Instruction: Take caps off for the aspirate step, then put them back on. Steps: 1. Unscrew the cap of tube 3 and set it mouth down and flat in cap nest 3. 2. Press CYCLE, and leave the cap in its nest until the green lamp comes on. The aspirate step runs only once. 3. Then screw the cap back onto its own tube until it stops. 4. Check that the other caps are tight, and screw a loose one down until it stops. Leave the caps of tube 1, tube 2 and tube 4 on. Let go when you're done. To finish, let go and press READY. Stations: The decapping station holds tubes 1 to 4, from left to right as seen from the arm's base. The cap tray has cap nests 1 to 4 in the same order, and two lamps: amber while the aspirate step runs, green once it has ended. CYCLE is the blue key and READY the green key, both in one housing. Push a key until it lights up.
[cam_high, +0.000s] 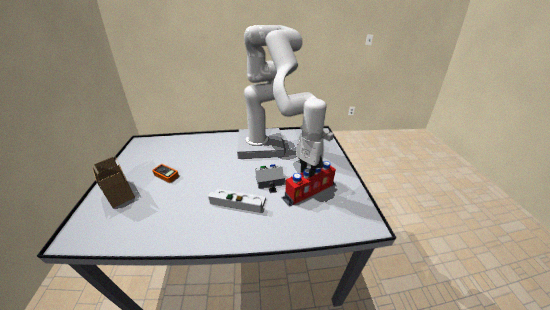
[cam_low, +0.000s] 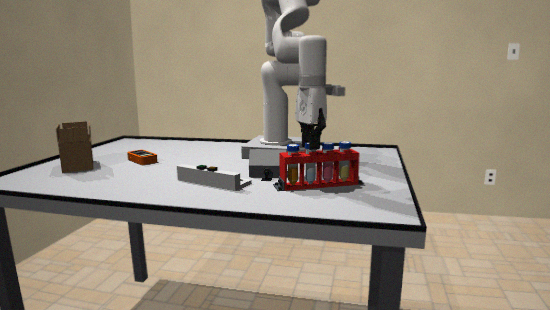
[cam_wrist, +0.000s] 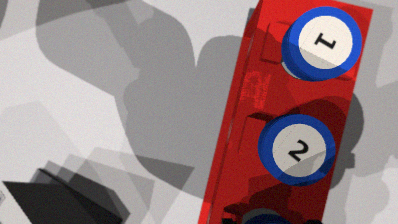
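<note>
My gripper is now 130 mm to the left of the blue key, 120 mm past it and 60 mm above it. Round my hand: green key 170 mm to the right, 120 mm behind, 60 mm below; grey key housing 150 mm to the right, 100 mm behind, 80 mm below; orange device 660 mm to the right, 170 mm behind, 110 mm below.
</note>
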